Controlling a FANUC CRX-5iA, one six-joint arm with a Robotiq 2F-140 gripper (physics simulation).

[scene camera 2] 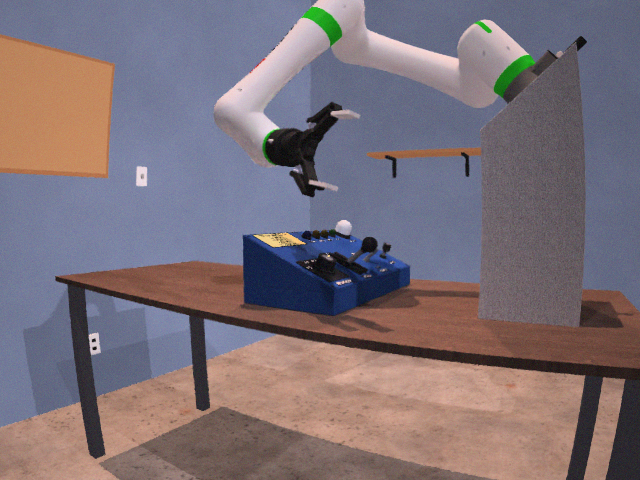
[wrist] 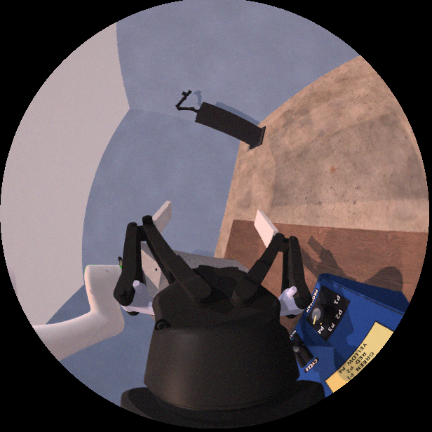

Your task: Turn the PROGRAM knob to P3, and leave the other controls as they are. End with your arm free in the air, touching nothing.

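Places are measured from the arm's base along level axes (x ahead, y right, z down), in metres.
Where they show: gripper, between the fingertips: (scene camera 2: pixel 343 150); arm's base, origin of its link: (scene camera 2: pixel 537 99).
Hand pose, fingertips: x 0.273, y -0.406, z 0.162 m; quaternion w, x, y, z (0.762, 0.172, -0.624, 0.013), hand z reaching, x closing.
Observation:
Things, the pixels of their top centre, and the offset from my fingertips. "*": a spot on its surface instead. Level surfaces: height alone.
- PROGRAM knob, centre of its top: (scene camera 2: pixel 326 253) dy +0.124, dx +0.156, dz +0.213 m
- black-ball lever, centre of its top: (scene camera 2: pixel 369 236) dy +0.253, dx +0.126, dz +0.176 m
- small toggle, centre of its top: (scene camera 2: pixel 384 242) dy +0.475, dx +0.234, dz +0.205 m
- white dome, a spot on its surface: (scene camera 2: pixel 343 227) * dy +0.434, dx +0.366, dz +0.161 m
- yellow note, a spot on its surface: (scene camera 2: pixel 279 239) * dy +0.122, dx +0.319, dz +0.186 m
- table, height of its surface: dz +0.341 m
The PROGRAM knob (scene camera 2: pixel 326 262) (wrist: pixel 316 315) is a dark round knob on a black plate, on the near sloping end of the blue control box (scene camera 2: pixel 289 284) (wrist: pixel 372 303). In the wrist view its pale pointer line lies toward the P4 side of the P1 to P4 labels; the exact setting is hard to tell. My gripper (scene camera 2: pixel 334 149) (wrist: pixel 214 213) is wide open and empty, in the air well above the box, touching nothing. In the wrist view the knob is to the right, outside the fingers.
Beside the knob are a black-ball lever (scene camera 2: pixel 369 243), a small toggle (scene camera 2: pixel 386 248) and the CYCLE control (wrist: pixel 301 350). A white dome (scene camera 2: pixel 343 227), small coloured lamps (scene camera 2: pixel 324 233) and a yellow note (scene camera 2: pixel 279 239) (wrist: pixel 360 357) are farther up. A tall grey panel (scene camera 2: pixel 532 206) stands on the table (scene camera 2: pixel 434 330).

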